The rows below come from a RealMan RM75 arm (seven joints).
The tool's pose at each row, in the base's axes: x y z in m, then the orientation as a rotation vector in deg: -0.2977, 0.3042, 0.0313, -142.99, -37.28, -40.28; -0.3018, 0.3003, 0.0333, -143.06, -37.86, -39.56; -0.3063, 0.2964, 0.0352, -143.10, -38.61, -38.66; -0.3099, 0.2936, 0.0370, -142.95, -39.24, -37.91; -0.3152, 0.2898, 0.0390, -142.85, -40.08, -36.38; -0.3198, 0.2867, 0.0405, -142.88, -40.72, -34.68; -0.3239, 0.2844, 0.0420, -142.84, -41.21, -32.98
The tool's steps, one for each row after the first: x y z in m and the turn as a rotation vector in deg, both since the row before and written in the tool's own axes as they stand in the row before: -0.0032, 0.0002, -0.0051, 0.20, -0.59, -0.25; -0.0036, 0.0000, -0.0051, 0.29, -0.73, -0.34; -0.0027, -0.0004, -0.0041, 0.40, -0.54, -0.28; -0.0042, -0.0007, -0.0053, 0.63, -1.09, -0.26; -0.0038, -0.0007, -0.0042, 0.57, -1.20, -0.09; -0.0032, -0.0011, -0.0036, 0.63, -1.15, 0.01
